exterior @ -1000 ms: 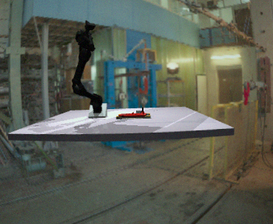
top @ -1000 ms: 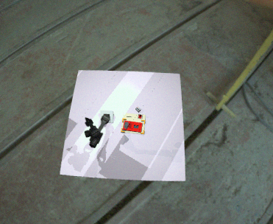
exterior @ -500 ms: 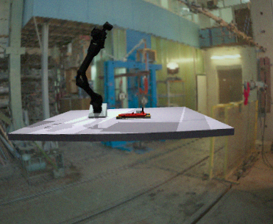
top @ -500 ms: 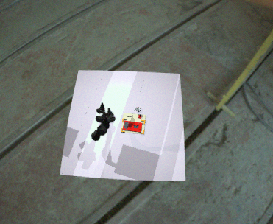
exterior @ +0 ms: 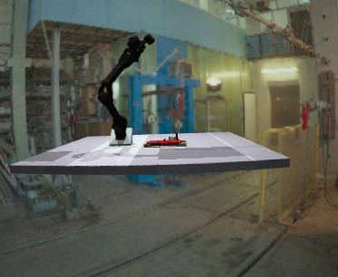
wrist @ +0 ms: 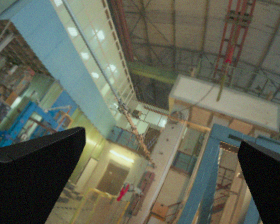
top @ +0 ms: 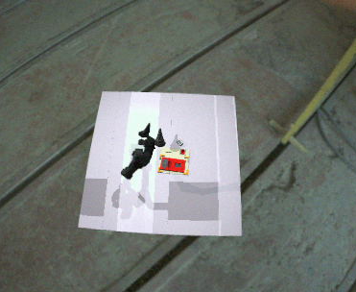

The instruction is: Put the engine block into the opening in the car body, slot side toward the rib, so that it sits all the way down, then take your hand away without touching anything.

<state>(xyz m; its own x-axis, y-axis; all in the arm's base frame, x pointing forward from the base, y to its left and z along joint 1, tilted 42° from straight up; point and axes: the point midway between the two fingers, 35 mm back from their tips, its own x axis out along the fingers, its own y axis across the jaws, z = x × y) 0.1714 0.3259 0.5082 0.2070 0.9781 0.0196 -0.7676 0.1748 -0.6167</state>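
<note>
The grey engine block lies 15 cm ahead of my gripper tip, 20 cm to the left of it and 66 cm below it.
</note>
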